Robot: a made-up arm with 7 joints. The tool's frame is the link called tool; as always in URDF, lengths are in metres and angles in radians. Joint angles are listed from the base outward.
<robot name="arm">
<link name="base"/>
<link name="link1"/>
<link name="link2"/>
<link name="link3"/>
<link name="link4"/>
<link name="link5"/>
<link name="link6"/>
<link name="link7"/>
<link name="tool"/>
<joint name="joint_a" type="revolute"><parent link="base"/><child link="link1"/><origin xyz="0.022 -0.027 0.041"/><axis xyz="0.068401 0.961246 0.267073"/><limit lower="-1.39" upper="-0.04"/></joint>
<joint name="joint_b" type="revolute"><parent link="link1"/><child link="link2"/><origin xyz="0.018 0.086 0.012"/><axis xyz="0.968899 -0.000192 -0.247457"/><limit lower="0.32" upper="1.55"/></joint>
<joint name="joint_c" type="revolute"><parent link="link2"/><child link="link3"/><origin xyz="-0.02 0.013 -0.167"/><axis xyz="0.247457 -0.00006 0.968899"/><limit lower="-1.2" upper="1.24"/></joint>
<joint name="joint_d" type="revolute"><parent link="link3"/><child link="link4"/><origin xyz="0.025 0.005 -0.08"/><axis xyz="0.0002 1 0.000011"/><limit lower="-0.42" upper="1.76"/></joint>
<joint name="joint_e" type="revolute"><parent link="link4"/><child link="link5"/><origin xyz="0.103 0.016 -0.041"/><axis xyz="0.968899 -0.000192 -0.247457"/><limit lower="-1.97" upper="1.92"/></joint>
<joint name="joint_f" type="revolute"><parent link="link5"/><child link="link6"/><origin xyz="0.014 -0.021 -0.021"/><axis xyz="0.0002 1 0.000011"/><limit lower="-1.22" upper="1.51"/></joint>
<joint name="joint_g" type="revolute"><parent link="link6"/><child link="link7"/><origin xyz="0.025 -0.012 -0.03"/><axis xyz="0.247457 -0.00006 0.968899"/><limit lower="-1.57" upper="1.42"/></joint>
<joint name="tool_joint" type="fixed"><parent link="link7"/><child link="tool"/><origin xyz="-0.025 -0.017 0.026"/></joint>
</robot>
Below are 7 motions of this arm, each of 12 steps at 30 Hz.
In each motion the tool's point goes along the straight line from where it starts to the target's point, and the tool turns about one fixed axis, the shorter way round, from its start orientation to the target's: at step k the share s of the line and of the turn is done. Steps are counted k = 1, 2, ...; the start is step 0. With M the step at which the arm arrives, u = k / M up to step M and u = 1 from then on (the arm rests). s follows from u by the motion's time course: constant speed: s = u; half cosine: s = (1 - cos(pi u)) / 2; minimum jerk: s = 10 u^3 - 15 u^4 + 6 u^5.
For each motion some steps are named. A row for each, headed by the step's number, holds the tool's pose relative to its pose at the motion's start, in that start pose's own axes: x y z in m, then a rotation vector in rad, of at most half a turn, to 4 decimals.
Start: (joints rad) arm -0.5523 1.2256 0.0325 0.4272 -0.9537 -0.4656 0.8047
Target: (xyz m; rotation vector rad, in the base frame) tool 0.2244 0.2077 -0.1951 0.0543 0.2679 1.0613
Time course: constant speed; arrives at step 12
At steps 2, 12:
2: -0.0365 0.0169 -0.0104 0.0822 0.1655 -0.0088
12: -0.2189 0.1016 -0.0623 0.4931 0.9930 -0.0530

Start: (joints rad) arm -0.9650 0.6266 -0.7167 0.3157 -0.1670 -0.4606 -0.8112
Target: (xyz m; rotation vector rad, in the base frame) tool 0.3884 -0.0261 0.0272 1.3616 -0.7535 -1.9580
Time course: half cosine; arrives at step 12
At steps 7, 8, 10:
7: 0.0635 0.0671 0.0396 0.3363 0.0535 -0.3565
8: 0.0757 0.0800 0.0472 0.4008 0.0638 -0.4247
10: 0.0941 0.0995 0.0587 0.4985 0.0793 -0.5284

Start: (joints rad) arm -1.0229 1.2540 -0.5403 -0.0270 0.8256 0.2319 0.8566
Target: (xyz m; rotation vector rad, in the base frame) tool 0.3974 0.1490 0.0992 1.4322 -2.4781 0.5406
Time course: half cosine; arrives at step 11
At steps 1, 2, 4, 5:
1: 0.0019 -0.0001 0.0009 0.0011 -0.0070 0.0153
2: 0.0075 -0.0006 0.0036 0.0042 -0.0273 0.0601
4: 0.0276 -0.0022 0.0133 0.0154 -0.1005 0.2211
5: 0.0405 -0.0032 0.0195 0.0226 -0.1475 0.3245

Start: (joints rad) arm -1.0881 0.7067 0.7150 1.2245 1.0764 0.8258 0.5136
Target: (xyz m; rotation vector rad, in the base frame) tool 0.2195 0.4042 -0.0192 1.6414 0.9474 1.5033
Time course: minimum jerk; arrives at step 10
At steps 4, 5, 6, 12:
4: 0.0320 0.0310 -0.0354 0.1171 0.0360 0.1518
5: 0.0505 0.0488 -0.0557 0.1845 0.0566 0.2391
6: 0.0689 0.0667 -0.0760 0.2519 0.0773 0.3265
12: 0.1009 0.0977 -0.1114 0.3690 0.1133 0.4783

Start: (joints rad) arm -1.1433 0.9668 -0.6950 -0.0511 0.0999 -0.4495 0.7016
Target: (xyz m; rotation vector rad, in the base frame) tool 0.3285 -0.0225 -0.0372 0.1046 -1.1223 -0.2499
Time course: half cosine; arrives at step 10
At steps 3, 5, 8, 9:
3: 0.0067 -0.0247 0.0142 -0.0958 0.0851 0.0632
5: 0.0161 -0.0599 0.0345 -0.2325 0.2064 0.1533
8: 0.0292 -0.1083 0.0624 -0.4206 0.3734 0.2774
9: 0.0315 -0.1168 0.0673 -0.4536 0.4027 0.2992

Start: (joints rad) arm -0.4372 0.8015 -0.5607 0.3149 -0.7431 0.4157 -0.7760
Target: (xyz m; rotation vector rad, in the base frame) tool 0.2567 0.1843 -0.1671 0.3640 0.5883 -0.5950
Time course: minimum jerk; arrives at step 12
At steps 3, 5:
3: -0.0001 0.0001 0.0005 0.0428 0.0121 0.0513
5: -0.0002 0.0003 0.0016 0.1433 0.0406 0.1717

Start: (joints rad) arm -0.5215 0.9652 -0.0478 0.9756 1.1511 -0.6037 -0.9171
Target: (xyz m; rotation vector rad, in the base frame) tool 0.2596 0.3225 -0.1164 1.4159 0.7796 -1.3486
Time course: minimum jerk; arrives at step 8
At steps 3, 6, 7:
3: 0.0090 0.0077 0.0089 0.0463 -0.0374 0.0575
6: 0.0294 0.0250 0.0289 0.1507 -0.1218 0.1873
7: 0.0322 0.0274 0.0318 0.1654 -0.1337 0.2056

